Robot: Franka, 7 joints.
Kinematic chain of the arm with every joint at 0, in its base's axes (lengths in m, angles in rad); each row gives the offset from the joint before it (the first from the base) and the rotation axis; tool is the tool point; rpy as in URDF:
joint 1: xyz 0 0 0.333 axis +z
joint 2: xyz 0 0 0 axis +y
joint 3: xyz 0 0 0.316 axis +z
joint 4: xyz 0.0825 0 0 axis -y
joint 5: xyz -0.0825 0 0.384 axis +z
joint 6: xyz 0 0 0 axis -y
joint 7: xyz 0.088 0 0 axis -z
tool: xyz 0 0 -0.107 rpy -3.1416 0 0
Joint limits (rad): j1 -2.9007..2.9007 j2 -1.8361..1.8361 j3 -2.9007..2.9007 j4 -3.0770..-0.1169 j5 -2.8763..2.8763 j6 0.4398..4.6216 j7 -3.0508..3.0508
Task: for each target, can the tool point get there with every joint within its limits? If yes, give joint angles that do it. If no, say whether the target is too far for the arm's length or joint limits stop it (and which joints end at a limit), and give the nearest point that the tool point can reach.
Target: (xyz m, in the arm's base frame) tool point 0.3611 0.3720 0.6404
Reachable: yes | joints -0.3175 0.5261 1.7167 -1.3946 2.2325 4.0677 -2.3776
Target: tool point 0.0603 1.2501 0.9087
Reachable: no: too far | nearest point 0.0376 0.7785 0.6915 | short by 0.520 m
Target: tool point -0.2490 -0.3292 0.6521
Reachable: yes | joints 1.8599 0.8226 2.3351 -2.4045 2.2970 1.8491 -1.5132
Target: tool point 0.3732 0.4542 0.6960
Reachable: yes | joints 0.4133 -0.0750 0.4646 -1.7111 1.7977 2.5168 1.1435
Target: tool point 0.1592 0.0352 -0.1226
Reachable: yes | joints 0.5896 1.1843 -0.1351 -2.4542 -0.7075 2.5175 1.0033
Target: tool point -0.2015 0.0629 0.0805
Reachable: yes | joints 1.9120 1.1978 0.9563 -2.7803 1.4316 4.2851 -2.0345
